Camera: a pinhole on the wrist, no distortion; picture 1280 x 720 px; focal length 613.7 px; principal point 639.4 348.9 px. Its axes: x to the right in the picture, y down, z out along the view. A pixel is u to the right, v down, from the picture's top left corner.
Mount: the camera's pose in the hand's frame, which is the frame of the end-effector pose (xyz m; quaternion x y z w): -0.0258 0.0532 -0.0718 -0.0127 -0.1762 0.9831 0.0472
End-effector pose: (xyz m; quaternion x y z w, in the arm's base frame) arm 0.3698 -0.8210 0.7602 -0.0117 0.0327 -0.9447 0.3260
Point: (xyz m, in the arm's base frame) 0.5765 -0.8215 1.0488
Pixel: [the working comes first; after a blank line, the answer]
In the camera's frame: 0.1379 -0.1669 0.3326

894 41
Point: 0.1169 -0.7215 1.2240
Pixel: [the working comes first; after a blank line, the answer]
In the camera's frame: -0.1985 0.1033 0.5891

433 456
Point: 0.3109 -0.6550 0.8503
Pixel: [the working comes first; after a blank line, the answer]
In the camera's frame: 0.0068 0.1615 0.2201

outside the picture
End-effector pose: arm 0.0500 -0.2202 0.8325 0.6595 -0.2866 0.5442 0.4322
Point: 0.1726 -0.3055 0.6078
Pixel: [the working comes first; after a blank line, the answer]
In the camera's frame: 0.1495 0.1052 0.2668

983 591
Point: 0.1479 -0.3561 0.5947
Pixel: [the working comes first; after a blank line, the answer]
In the camera's frame: 0.1764 0.0574 0.2850

1019 473
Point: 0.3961 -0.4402 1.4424
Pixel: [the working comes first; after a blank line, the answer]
In the camera's frame: -0.6873 -0.1198 0.3843

outside the picture
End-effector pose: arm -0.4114 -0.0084 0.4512 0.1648 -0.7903 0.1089 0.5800
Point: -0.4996 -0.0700 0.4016
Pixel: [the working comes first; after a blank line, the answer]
In the camera's frame: -0.0199 0.0058 0.2013

579 366
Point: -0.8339 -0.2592 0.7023
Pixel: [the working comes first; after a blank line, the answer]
In the camera's frame: -0.4271 -0.0876 0.4531

61 230
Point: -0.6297 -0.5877 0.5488
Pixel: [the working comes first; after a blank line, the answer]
In the camera's frame: -0.3073 0.2903 0.5795

314 656
